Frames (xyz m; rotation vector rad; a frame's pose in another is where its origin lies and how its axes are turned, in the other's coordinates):
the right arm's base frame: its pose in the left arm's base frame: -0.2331 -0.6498 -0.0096 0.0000 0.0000 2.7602
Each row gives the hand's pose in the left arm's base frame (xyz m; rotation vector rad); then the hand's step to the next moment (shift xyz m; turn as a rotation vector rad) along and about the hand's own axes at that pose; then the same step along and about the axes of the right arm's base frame.
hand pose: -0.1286 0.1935 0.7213 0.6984 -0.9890 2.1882
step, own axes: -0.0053 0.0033 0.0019 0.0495 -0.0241 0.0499
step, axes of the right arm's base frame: -0.0032 0.0040 -0.0040 0.0007 0.0120 0.0733
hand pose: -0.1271 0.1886 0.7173 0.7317 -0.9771 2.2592
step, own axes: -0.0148 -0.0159 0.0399 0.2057 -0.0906 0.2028
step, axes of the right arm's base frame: -0.0385 0.0123 0.0208 0.0094 0.0546 0.2976
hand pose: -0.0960 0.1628 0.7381 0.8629 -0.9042 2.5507
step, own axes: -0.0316 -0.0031 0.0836 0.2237 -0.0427 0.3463
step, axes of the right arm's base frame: -0.0783 0.0271 0.0336 -0.0635 0.1632 0.3757
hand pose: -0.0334 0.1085 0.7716 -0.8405 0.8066 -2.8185
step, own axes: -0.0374 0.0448 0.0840 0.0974 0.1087 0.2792
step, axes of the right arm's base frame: -0.0938 0.0363 0.0184 -0.1466 0.2048 0.1893
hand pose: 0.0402 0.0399 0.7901 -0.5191 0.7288 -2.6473
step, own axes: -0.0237 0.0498 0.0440 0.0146 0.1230 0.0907
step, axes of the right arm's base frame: -0.0655 0.0262 0.0022 -0.1038 0.1127 0.0096
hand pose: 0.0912 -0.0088 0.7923 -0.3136 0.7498 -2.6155
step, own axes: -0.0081 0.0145 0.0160 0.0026 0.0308 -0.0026
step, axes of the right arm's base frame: -0.0213 0.0077 0.0045 -0.0149 0.0197 -0.0187
